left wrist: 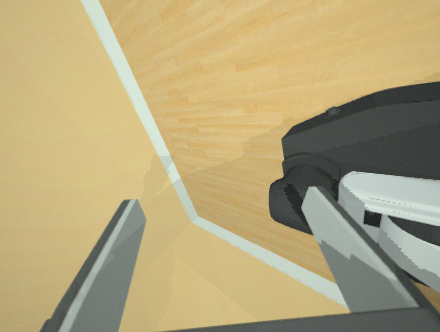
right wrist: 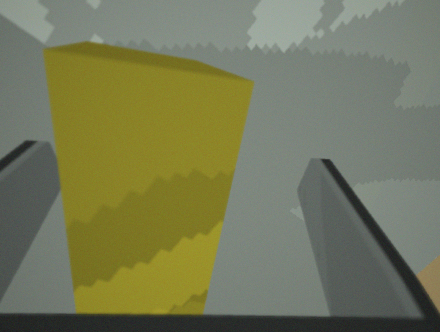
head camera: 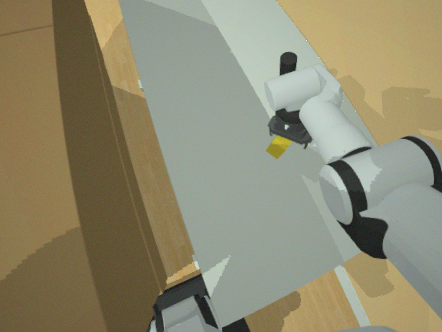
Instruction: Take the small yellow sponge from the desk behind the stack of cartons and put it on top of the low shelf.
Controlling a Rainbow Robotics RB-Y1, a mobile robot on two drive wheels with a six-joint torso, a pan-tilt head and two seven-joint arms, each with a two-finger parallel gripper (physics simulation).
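Pixels of known places: left gripper, fingertip midpoint: [left wrist: 224, 203]; right gripper, fingertip midpoint: [right wrist: 185, 167] [head camera: 288, 139]; robot's base, link origin: [head camera: 182, 297].
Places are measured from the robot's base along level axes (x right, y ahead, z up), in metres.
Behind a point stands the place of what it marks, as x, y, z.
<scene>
The small yellow sponge [head camera: 278, 147] @[0.418, 0.354, 0.774] [right wrist: 150, 125] @[0.491, 0.400, 0.783] is on the grey desk [head camera: 200, 125] @[0.249, 0.521, 0.721] [right wrist: 270, 150] @[0.504, 0.315, 0.721]. My right gripper [head camera: 288, 140] @[0.477, 0.372, 0.755] [right wrist: 185, 167] @[0.477, 0.372, 0.755] is open at the sponge. In the right wrist view the sponge shows between the two fingers, close to the left one, with a clear gap to the right one; its lower end is cut off by the gripper's dark edge. My left gripper [left wrist: 224, 203] @[-0.319, -0.381, 0.613] is open and empty, away from the desk. The low shelf cannot be made out in these views.
A large brown carton surface [head camera: 30, 150] @[-0.060, 0.351, 1.081] stands at the left of the head view, with a strip of wooden floor [head camera: 150, 190] @[0.041, 0.609, 0.001] [left wrist: 250, 75] @[-0.334, -0.726, 0.001] between it and the desk. A tan wall [head camera: 400, 50] @[0.919, 0.469, 0.964] [left wrist: 50, 100] @[-0.501, -1.616, 0.482] has a white baseboard [head camera: 354, 297] @[0.873, -0.451, 0.075] [left wrist: 132, 90] @[-0.436, -1.605, 0.055]. Black and white robot parts [head camera: 185, 312] [left wrist: 370, 135] also show.
</scene>
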